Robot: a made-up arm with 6 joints.
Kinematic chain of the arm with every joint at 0, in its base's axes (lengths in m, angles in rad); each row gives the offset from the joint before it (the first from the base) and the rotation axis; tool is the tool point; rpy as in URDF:
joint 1: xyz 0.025 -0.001 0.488 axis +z
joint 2: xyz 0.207 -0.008 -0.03 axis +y
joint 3: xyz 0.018 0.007 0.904 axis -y
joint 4: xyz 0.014 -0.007 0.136 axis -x
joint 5: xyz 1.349 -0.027 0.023 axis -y
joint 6: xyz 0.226 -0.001 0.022 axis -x
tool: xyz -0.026 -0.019 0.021 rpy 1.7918 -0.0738 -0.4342
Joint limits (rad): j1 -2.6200..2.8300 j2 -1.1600..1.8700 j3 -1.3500..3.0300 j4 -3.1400..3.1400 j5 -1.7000..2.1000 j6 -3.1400..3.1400
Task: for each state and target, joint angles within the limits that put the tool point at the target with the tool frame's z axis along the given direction. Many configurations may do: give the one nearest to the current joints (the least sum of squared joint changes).
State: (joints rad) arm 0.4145 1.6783 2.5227 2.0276 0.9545 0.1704
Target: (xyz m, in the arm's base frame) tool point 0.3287 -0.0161 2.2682 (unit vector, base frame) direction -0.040 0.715 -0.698
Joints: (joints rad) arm -0.5306 0.9919 3.0215 2.3367 0.5695 0.4788
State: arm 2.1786 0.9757 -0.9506 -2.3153 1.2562 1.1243
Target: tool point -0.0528 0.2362 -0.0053 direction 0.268 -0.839 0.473
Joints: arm 2.7667 0.8869 -1.3500 -1.8980 1.7918 0.3688
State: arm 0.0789 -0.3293 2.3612 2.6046 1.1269 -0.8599
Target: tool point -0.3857 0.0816 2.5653 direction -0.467 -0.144 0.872
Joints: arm 0.1879 -0.1545 1.7954 2.5318 1.8410 -1.2988
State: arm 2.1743 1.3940 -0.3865 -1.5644 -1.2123 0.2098
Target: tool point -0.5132 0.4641 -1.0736 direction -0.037 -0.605 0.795
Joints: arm 2.2725 1.6180 -0.3229 -2.1572 -0.8884 -0.2462
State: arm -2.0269 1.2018 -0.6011 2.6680 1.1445 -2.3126
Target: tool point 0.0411 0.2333 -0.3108 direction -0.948 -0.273 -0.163
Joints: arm -1.3024 1.7361 -0.9417 2.8164 1.1619 -2.6374
